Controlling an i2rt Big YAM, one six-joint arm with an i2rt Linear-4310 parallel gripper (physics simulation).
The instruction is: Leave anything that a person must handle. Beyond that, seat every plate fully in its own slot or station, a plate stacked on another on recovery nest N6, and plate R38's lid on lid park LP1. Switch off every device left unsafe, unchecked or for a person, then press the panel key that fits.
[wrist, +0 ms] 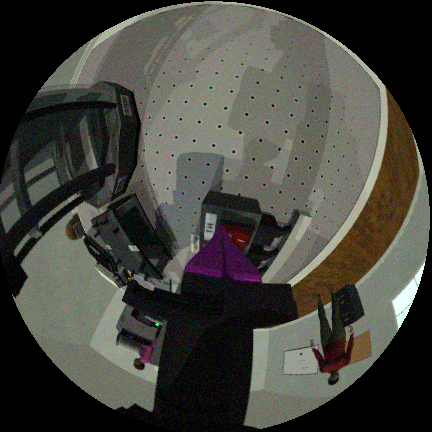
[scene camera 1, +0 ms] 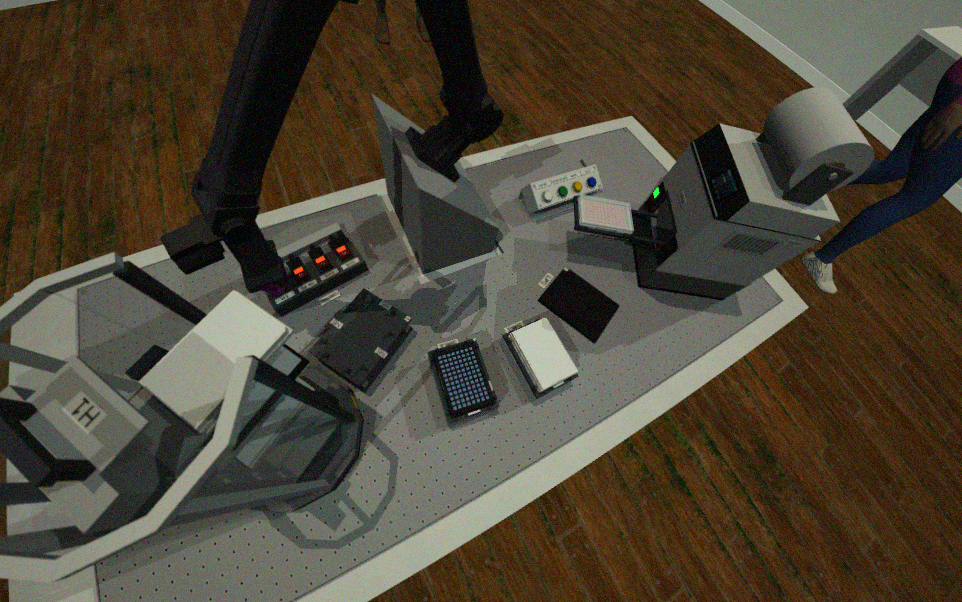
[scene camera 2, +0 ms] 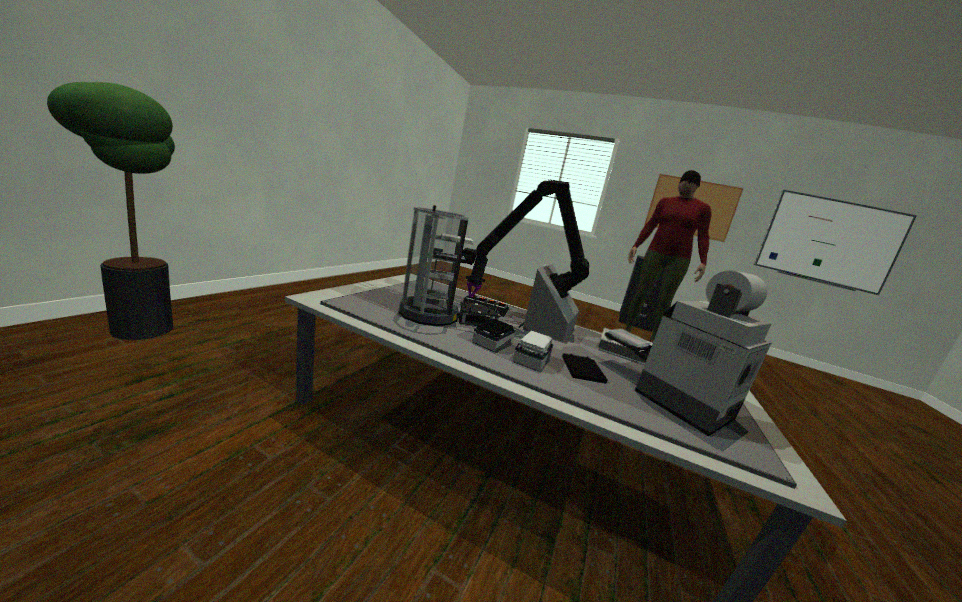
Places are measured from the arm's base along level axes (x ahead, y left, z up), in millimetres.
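Pixels of known places: gripper, fingertip midpoint: (wrist: 218, 228) (scene camera 1: 279, 293) (scene camera 2: 470, 297); arm's base at its link origin: (scene camera 1: 431, 158) (scene camera 2: 557, 286).
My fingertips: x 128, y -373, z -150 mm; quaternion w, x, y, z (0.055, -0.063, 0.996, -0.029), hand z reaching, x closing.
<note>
Ahead of a thing's pixels: the offset from my fingertips to its middle. "spot": to the spot under its first point.
My gripper (scene camera 1: 275, 289) (scene camera 2: 473, 292) (wrist: 218, 228) is shut and empty, its purple tips over the H1 end of the switch bank (scene camera 1: 322, 285) (scene camera 2: 484, 307). The red H1 rocker {spot: dx -23, dy -8, dz +6 mm} (wrist: 240, 235) is partly hidden by the fingertips; its position is unclear. Three other switches glow orange in scene camera 1. A blue-welled plate {dx +297, dy +293, dz +17 mm} (scene camera 1: 462, 376) and a white-topped plate {dx +308, dy +459, dz +30 mm} (scene camera 1: 542, 353) sit in separate nests. A pinkish plate {dx +67, dy +736, dz +82 mm} (scene camera 1: 604, 215) lies on the extended tray of the grey device {spot: dx +271, dy +891, dz +172 mm} (scene camera 1: 734, 244), whose green light is on. The key panel {dx -94, dy +738, dz -3 mm} (scene camera 1: 539, 205) has white, green, yellow and blue keys.
The glass-walled carousel {dx +276, dy -34, dz +179 mm} (scene camera 2: 434, 312) (wrist: 127, 140) stands close to the gripper. A dark nest {dx +148, dy +138, dz -7 mm} (scene camera 1: 363, 347) lies beside the switch bank, and a black pad {spot: dx +225, dy +617, dz -31 mm} (scene camera 1: 578, 305) near the grey device. The arm's wedge base (scene camera 1: 446, 220) stands behind them. People stand beyond the table.
</note>
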